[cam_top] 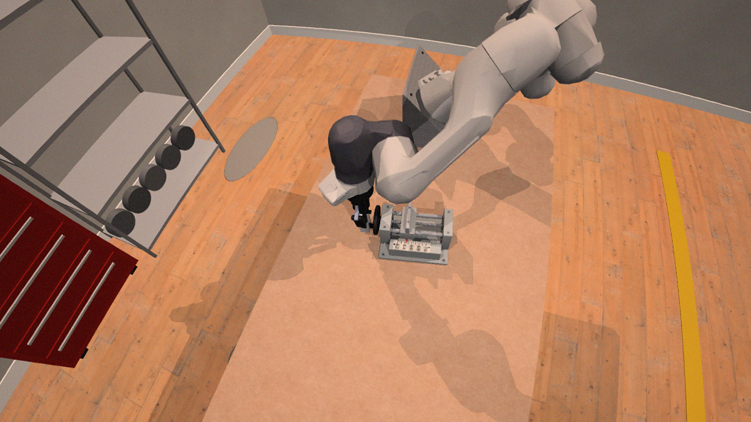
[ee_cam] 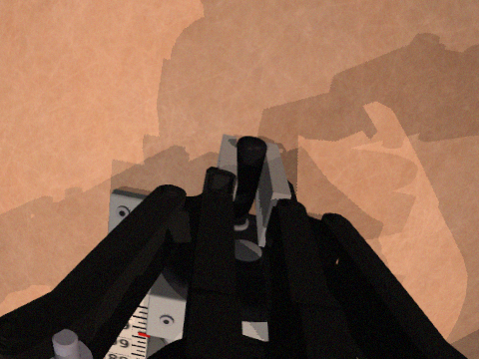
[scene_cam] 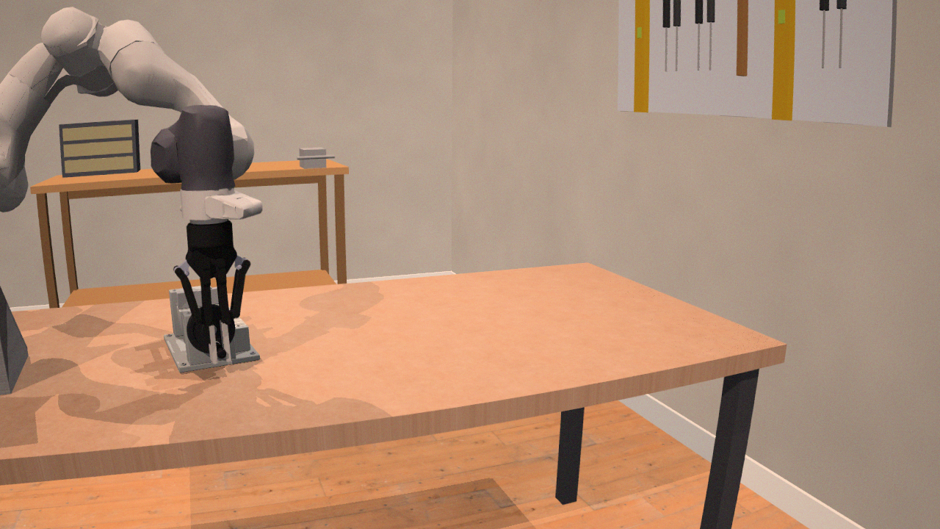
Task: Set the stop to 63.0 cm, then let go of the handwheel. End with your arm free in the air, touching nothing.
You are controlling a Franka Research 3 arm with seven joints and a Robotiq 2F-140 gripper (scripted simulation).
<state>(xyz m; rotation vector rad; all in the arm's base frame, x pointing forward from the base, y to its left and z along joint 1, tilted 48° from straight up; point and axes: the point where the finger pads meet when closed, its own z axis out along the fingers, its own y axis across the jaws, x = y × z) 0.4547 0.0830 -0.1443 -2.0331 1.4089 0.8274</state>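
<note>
The black handwheel lies 10 mm behind my hand, 20 mm to the left of it and 10 mm below it. Round my hand: sliding stop: 30 mm behind, 120 mm to the left, 30 mm above.
</note>
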